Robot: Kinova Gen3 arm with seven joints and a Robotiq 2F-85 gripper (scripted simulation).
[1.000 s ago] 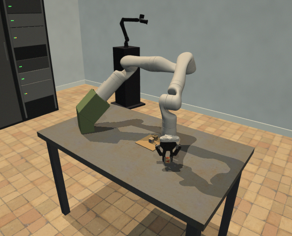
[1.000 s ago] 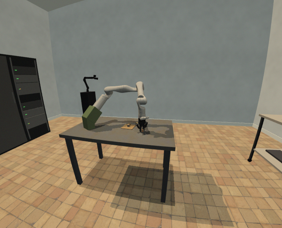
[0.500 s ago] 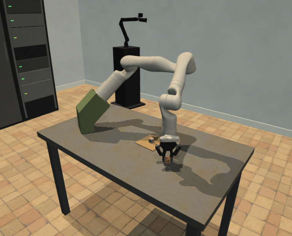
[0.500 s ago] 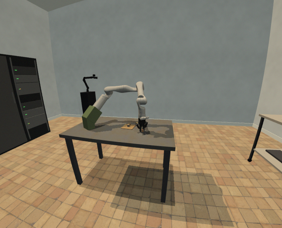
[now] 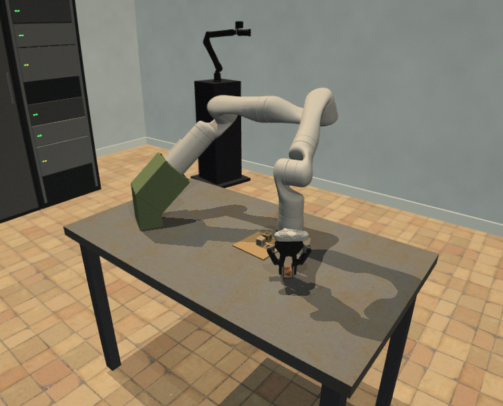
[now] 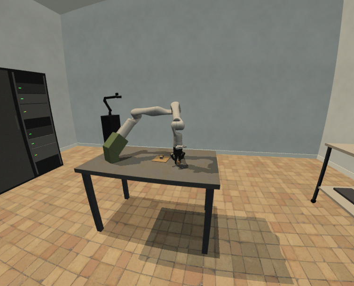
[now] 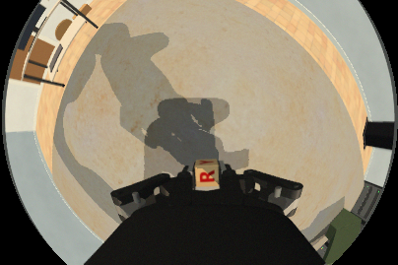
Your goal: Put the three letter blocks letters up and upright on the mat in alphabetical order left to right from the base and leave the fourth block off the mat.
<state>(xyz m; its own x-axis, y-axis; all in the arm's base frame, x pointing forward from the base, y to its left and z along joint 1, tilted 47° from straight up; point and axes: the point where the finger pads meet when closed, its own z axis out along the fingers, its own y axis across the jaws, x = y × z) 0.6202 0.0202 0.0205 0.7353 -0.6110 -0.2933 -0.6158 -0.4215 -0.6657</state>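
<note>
My gripper is now 200 mm past the tan mat, 70 mm to the right of it and 30 mm above it.
</note>
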